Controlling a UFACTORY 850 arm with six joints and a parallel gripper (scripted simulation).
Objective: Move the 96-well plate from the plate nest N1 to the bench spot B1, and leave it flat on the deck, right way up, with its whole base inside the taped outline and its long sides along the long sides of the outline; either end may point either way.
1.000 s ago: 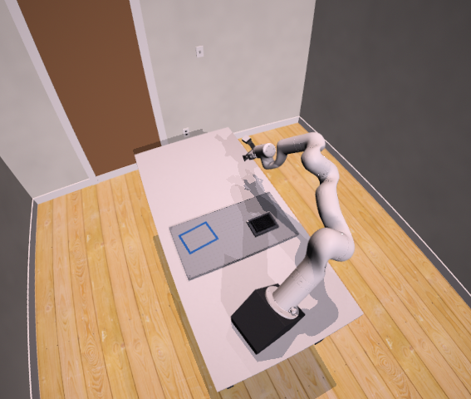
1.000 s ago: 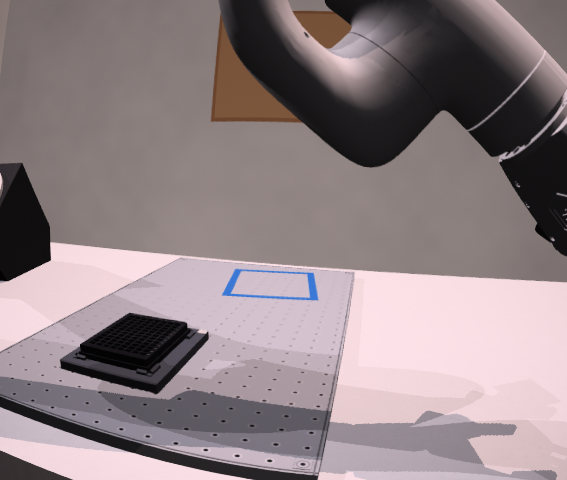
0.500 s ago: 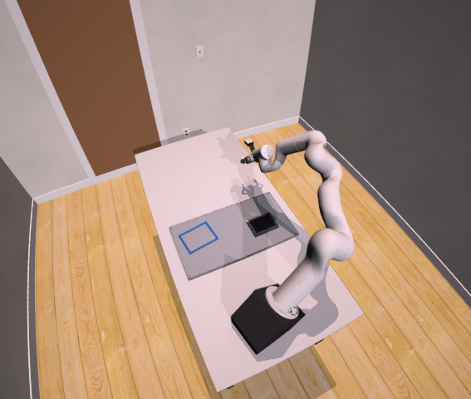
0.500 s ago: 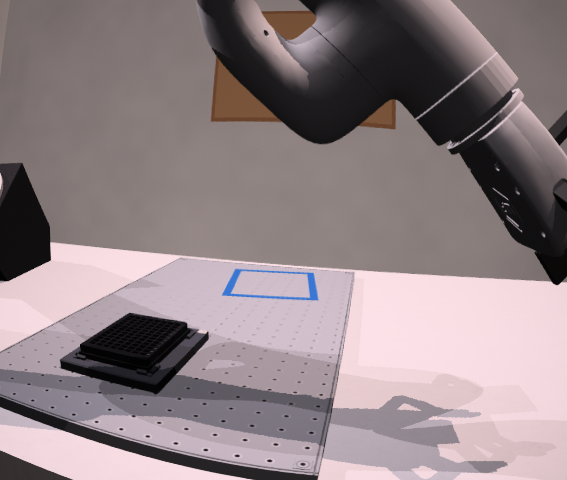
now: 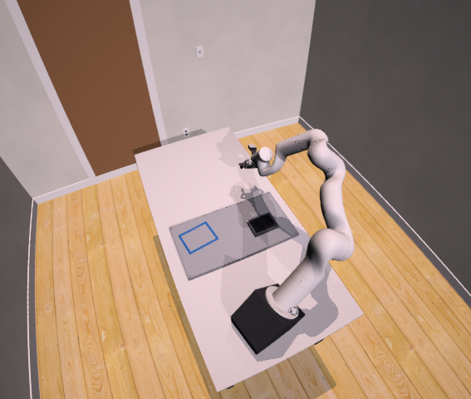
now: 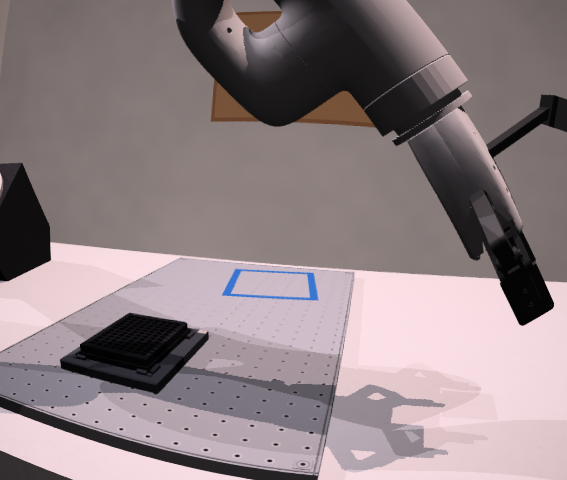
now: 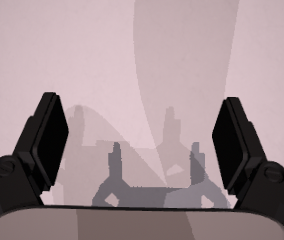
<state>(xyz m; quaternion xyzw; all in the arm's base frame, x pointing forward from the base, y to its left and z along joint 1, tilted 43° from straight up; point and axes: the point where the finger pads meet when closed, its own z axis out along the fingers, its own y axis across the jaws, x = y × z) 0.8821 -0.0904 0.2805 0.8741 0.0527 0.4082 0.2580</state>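
My hand is 37 cm past the black 96-well plate, 8 cm to the right of it and 12 cm above it. Round my hand: plate nest N1: 37 cm behind, 8 cm to the left, 13 cm below.
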